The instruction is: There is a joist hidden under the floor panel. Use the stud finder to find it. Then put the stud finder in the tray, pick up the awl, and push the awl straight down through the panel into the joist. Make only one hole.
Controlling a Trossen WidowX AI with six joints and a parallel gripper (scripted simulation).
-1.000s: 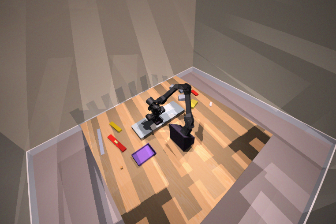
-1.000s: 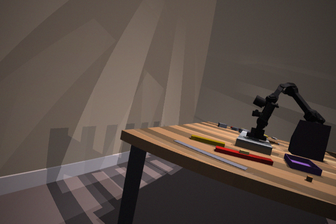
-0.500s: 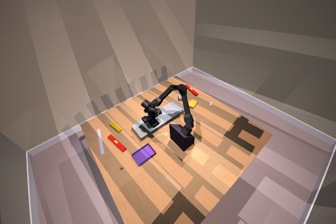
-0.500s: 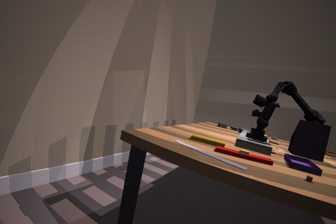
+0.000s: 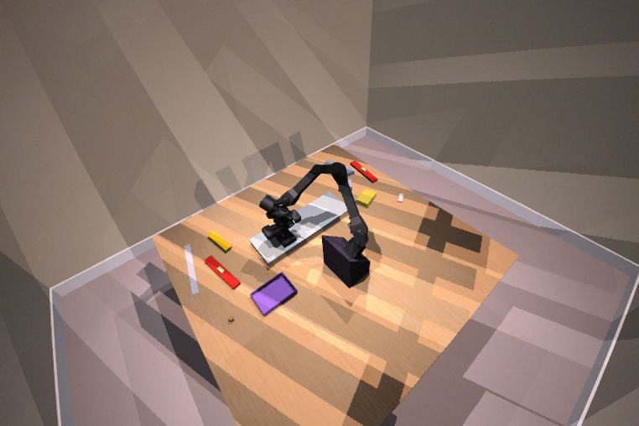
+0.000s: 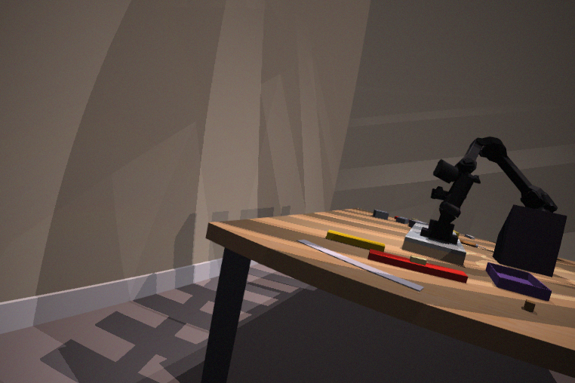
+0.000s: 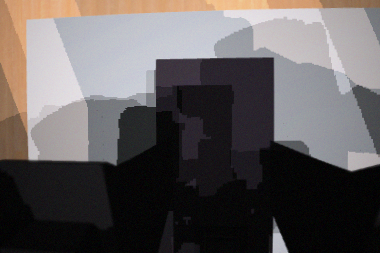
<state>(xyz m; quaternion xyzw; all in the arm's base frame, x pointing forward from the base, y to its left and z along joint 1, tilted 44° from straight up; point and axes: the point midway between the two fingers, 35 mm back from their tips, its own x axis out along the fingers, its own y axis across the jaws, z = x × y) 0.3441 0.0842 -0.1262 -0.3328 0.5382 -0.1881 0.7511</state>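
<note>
The purple tray is 23 cm behind my gripper tip, 17 cm to the left of it and 5 cm below it. Also, from my gripper tip: yellow bar: 18 cm ahead, 27 cm to the left, 6 cm below; then black stud finder: 3 cm behind, 2 cm above; then awl: 15 cm behind, 36 cm to the right, 6 cm below.
</note>
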